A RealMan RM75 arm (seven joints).
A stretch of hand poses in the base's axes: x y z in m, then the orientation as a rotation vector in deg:
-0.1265 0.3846 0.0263 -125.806 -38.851 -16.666
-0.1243 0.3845 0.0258 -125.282 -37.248 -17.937
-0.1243 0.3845 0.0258 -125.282 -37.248 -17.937
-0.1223 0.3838 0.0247 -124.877 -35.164 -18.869
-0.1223 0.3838 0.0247 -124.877 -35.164 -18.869
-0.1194 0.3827 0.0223 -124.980 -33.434 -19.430
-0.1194 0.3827 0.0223 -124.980 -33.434 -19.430
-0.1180 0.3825 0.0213 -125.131 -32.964 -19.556
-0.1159 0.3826 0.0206 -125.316 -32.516 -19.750
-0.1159 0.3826 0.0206 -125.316 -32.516 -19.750
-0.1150 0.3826 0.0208 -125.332 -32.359 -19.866
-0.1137 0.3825 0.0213 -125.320 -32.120 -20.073
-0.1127 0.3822 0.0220 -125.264 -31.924 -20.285
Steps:
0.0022 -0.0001 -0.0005 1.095 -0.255 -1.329
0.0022 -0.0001 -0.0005 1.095 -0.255 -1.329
0.0042 -0.0008 -0.0016 2.150 -0.108 -2.914
0.0042 -0.0008 -0.0016 2.150 -0.108 -2.914
0.0071 -0.0019 -0.0040 2.573 0.120 -4.293
0.0071 -0.0019 -0.0040 2.573 0.120 -4.293
0.0085 -0.0021 -0.0050 2.566 0.188 -4.693
0.0106 -0.0020 -0.0057 2.529 0.195 -5.111
0.0106 -0.0020 -0.0057 2.529 0.195 -5.111
0.0115 -0.0020 -0.0055 2.567 0.168 -5.260
0.0128 -0.0021 -0.0050 2.662 0.108 -5.487
0.0138 -0.0024 -0.0043 2.788 0.032 -5.674

